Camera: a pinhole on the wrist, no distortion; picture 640 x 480 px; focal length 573.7 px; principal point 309.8 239.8 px. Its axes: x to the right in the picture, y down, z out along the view. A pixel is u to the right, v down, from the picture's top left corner.
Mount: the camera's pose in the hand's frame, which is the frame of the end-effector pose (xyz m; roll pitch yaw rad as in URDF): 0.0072 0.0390 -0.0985 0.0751 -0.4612 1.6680
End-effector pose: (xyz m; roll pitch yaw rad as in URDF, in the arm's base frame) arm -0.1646 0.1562 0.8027 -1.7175 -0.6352 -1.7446
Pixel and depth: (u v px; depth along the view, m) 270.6 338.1 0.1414
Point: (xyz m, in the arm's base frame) -0.1322 0.1681 0.8274
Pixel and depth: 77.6 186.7 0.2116
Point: -0.0927 0.1664 0.9326
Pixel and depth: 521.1 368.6 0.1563
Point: -0.1008 0.1398 0.7720
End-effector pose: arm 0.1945 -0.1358 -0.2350 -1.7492 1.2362 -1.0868
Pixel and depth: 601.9 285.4 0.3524
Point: 0.4067 0.0745 -0.2711
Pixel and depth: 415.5 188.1 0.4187
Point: 0.4923 -0.0261 -0.3128
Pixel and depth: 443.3 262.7 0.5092
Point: 0.5722 0.0436 -0.2680
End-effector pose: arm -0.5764 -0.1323 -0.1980 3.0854 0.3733 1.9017
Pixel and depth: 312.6 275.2 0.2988
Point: -0.6406 -0.1982 -0.3698
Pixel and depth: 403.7 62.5 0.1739
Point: -0.5927 -0.0862 -0.2880
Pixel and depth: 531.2 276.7 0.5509
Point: -0.5124 -0.2812 -0.6615
